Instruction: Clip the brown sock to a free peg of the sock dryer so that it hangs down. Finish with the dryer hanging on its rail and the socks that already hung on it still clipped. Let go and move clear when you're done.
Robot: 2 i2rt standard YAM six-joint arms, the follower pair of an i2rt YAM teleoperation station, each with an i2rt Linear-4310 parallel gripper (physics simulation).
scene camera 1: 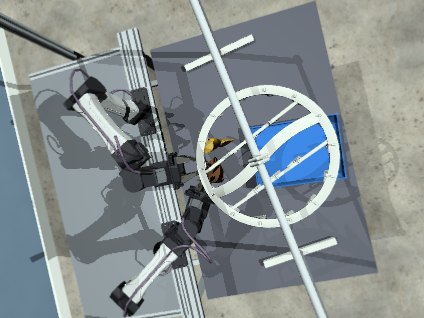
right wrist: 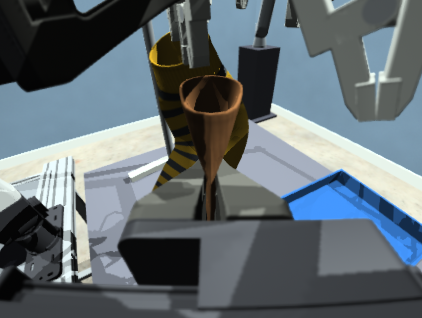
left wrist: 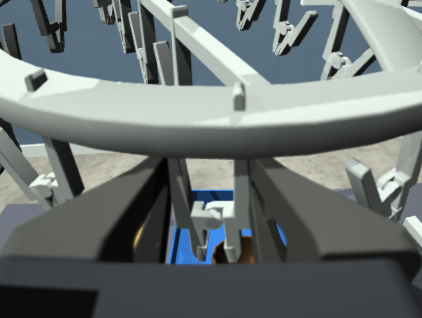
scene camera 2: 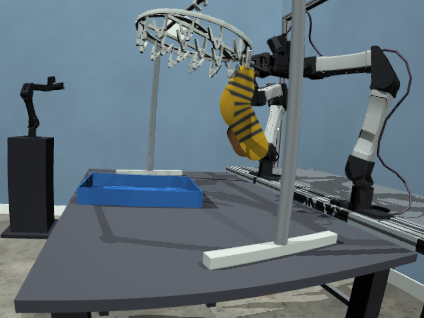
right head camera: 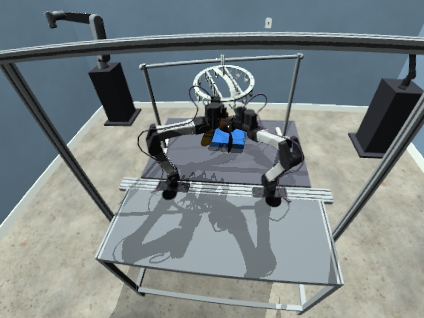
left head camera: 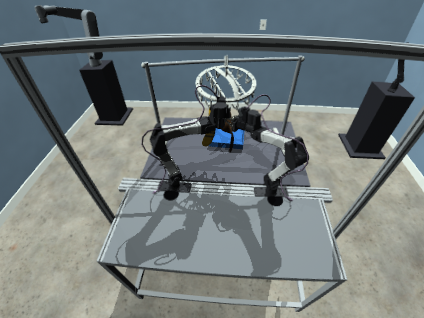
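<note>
The white round sock dryer (scene camera 1: 280, 91) (scene camera 2: 200, 15) (left wrist: 200, 107) hangs on its rail (scene camera 1: 230, 90) (left head camera: 175, 62). My left gripper (left wrist: 209, 158) is shut on the upper arms of a peg (left wrist: 207, 216) at the ring's near edge; the peg's jaws stand slightly apart. My right gripper (right wrist: 210, 159) is shut on the brown sock (right wrist: 212, 130) (scene camera 1: 216, 171) (scene camera 2: 235, 142) below its open cuff. In the left wrist view the cuff shows just beneath the peg's jaws, partly hidden by them. The yellow striped sock (scene camera 2: 245, 100) (right wrist: 167, 75) (scene camera 1: 212, 145) hangs clipped beside it.
A blue tray (scene camera 2: 140, 197) stands on the dark table (scene camera 2: 150, 270) below the ring. Rail posts (scene camera 2: 290, 150) rise from white feet (scene camera 2: 270, 255). Other pegs hang close on both sides, one large at upper right (right wrist: 377, 95) in the right wrist view. The two grippers are close together.
</note>
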